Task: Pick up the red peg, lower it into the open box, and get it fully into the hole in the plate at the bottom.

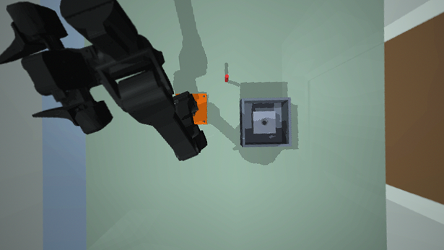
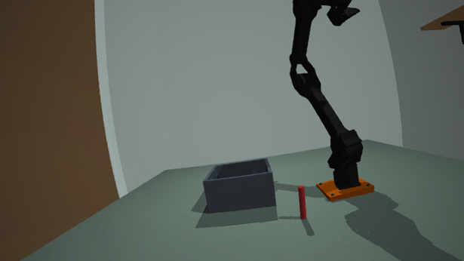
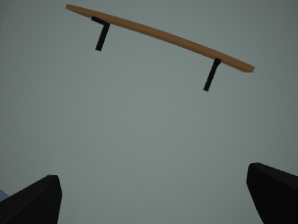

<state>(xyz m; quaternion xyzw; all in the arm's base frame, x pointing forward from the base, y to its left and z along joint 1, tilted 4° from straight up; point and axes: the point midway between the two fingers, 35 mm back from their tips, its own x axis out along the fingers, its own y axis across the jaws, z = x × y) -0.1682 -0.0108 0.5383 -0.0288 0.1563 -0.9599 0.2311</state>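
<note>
Now: the red peg 310 mm ahead of my gripper tip, 190 mm to the left of it and 520 mm below it. From my gripper tip the other things lie so: grey plate (490 mm ahead, 30 mm to the left, 510 mm below); then dark grey box (490 mm ahead, 30 mm to the left, 530 mm below).
</note>
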